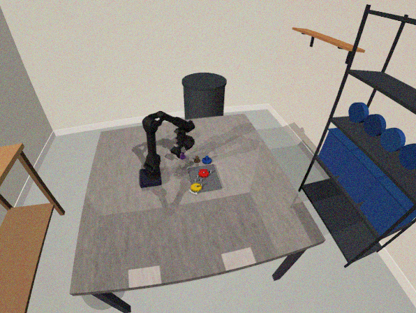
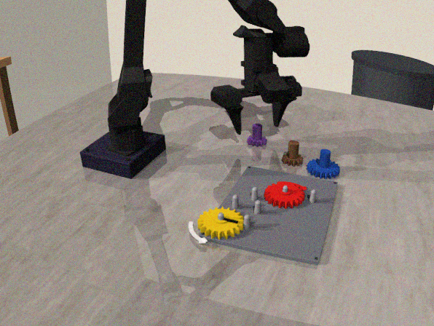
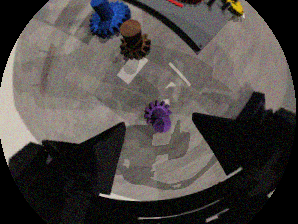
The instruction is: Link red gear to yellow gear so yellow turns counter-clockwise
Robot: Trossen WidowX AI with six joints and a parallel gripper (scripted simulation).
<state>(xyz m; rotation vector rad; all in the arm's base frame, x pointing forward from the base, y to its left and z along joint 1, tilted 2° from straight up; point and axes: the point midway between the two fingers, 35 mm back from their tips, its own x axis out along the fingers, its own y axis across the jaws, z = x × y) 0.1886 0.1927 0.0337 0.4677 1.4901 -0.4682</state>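
The purple gear lies 1 cm below my gripper tip. Round my gripper tip: blue gear: 16 cm ahead, 5 cm to the right, 1 cm below; then brown gear: 9 cm ahead, 4 cm to the right, 1 cm below; then red gear: 13 cm ahead, 18 cm to the right, 1 cm below.
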